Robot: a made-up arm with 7 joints. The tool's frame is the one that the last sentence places. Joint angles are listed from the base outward.
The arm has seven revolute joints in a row. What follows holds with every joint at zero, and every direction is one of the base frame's.
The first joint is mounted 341 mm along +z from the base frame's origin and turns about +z.
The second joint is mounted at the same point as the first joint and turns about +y.
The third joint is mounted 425 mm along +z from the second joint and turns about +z.
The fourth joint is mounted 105 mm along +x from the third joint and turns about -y.
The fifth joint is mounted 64 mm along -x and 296 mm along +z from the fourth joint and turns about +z.
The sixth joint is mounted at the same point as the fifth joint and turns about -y.
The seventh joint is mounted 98 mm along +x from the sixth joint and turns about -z.
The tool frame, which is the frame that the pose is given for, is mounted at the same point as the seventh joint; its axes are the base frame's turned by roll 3.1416, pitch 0 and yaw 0 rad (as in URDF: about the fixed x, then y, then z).
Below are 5 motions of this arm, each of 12 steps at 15 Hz.
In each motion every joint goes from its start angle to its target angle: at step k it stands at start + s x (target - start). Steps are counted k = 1, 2, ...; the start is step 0. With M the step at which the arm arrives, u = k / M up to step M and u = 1 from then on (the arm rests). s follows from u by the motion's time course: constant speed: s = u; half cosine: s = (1 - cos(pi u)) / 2; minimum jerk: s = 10 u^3 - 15 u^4 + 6 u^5.
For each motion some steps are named. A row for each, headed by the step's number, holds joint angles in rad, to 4 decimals.
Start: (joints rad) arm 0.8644 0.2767 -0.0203 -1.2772 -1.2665 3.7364 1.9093
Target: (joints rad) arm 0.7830 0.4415 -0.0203 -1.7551 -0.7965 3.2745 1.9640
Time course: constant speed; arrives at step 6
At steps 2, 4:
2: 0.8373 0.3316 -0.0203 -1.4365 -1.1098 3.5824 1.9275
4: 0.8101 0.3866 -0.0203 -1.5958 -0.9532 3.4285 1.9458

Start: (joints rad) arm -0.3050 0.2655 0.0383 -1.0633 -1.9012 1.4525 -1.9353
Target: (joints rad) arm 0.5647 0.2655 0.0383 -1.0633 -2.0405 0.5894 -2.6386
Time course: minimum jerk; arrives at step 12
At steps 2, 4, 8, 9, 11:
2: -0.2741 0.2655 0.0383 -1.0633 -1.9061 1.4219 -1.9603
4: -0.1225 0.2655 0.0383 -1.0633 -1.9304 1.2714 -2.0829
8: 0.3822 0.2655 0.0383 -1.0633 -2.0113 0.7705 -2.4910
9: 0.4747 0.2655 0.0383 -1.0633 -2.0261 0.6787 -2.5658
11: 0.5603 0.2655 0.0383 -1.0633 -2.0398 0.5938 -2.6350

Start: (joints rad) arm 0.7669 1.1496 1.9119 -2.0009 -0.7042 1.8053 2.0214
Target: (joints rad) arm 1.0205 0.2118 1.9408 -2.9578 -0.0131 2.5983 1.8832
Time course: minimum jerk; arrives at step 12
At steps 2, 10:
2: 0.7759 1.1163 1.9129 -2.0349 -0.6797 1.8334 2.0165
10: 1.0115 0.2451 1.9398 -2.9238 -0.0376 2.5702 1.8881

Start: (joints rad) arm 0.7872 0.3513 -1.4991 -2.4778 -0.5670 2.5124 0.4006
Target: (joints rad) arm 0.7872 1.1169 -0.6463 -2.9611 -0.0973 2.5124 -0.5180
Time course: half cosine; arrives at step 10
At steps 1, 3, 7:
1: 0.7872 0.3700 -1.4782 -2.4896 -0.5555 2.5124 0.3781
3: 0.7872 0.5091 -1.3233 -2.5774 -0.4702 2.5124 0.2113
7: 0.7872 0.9591 -0.8221 -2.8615 -0.1941 2.5124 -0.3287

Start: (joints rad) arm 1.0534 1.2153 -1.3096 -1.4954 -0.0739 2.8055 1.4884
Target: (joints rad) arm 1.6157 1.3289 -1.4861 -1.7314 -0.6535 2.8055 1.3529
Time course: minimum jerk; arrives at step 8
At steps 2, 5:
2: 1.1116 1.2271 -1.3279 -1.5198 -0.1339 2.8055 1.4744
5: 1.4610 1.2976 -1.4375 -1.6665 -0.4940 2.8055 1.3902

